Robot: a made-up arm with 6 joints.
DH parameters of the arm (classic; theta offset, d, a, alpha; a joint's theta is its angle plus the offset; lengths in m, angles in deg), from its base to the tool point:
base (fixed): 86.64 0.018 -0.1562 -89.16
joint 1: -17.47 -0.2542 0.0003 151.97
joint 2: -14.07 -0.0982 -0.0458 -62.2
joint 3: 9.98 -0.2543 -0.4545 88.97
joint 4: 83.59 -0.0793 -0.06 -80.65
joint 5: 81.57 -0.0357 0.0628 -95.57
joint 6: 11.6 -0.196 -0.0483 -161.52
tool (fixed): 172.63 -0.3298 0 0
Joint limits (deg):
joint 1: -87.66..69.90
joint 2: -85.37..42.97
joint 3: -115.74..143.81
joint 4: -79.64..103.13
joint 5: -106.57..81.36
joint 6: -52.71..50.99
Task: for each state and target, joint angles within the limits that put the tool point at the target. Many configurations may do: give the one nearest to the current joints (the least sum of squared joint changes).
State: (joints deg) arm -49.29 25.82 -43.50 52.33 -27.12 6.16
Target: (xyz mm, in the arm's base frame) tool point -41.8 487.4 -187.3
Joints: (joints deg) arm -76.71 42.97 -30.02 36.29 -21.79 7.10
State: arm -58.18 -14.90 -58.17 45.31 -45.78 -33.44
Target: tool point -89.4 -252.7 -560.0
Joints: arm -31.74 -7.60 -11.75 43.28 -35.95 -36.59
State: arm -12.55 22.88 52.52 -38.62 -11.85 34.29
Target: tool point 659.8 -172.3 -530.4
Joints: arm -23.40 31.22 56.70 -41.27 -24.77 37.37
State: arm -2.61 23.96 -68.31 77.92 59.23 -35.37
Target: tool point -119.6 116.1 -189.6
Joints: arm -35.26 35.61 -99.87 94.99 39.25 -30.44
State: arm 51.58 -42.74 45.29 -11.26 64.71 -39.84
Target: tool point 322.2 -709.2 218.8
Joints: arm 39.12 -39.42 42.20 -6.36 66.69 -45.82
